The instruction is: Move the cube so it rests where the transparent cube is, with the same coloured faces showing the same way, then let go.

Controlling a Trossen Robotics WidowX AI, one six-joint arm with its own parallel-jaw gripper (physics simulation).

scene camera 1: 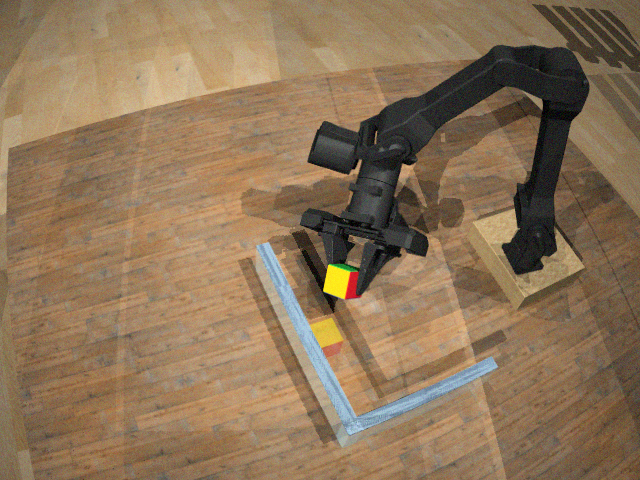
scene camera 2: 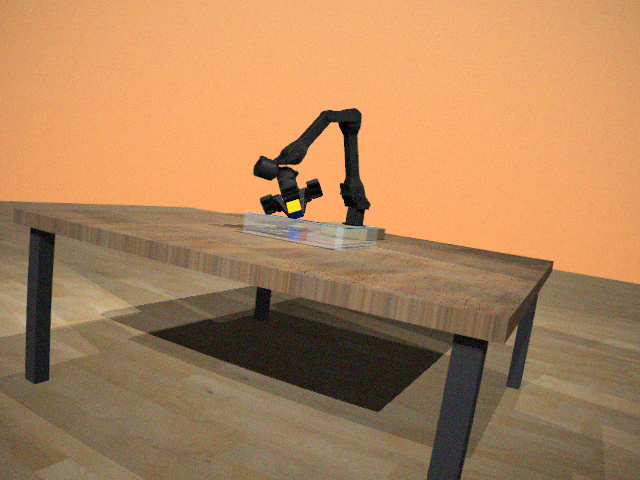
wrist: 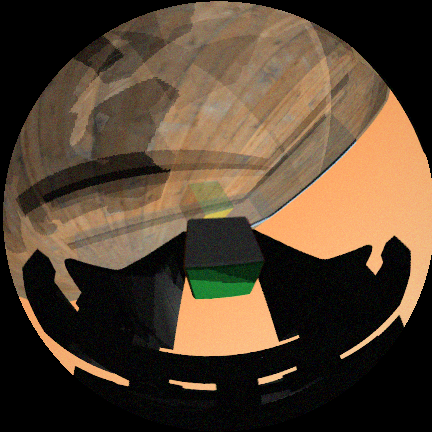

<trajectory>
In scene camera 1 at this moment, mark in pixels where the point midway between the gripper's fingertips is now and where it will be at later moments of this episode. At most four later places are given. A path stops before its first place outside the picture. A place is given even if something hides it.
My gripper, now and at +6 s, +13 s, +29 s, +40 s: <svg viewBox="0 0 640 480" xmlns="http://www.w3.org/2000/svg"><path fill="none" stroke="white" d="M345 291L336 298L326 302L322 311L321 335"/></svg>
</trajectory>
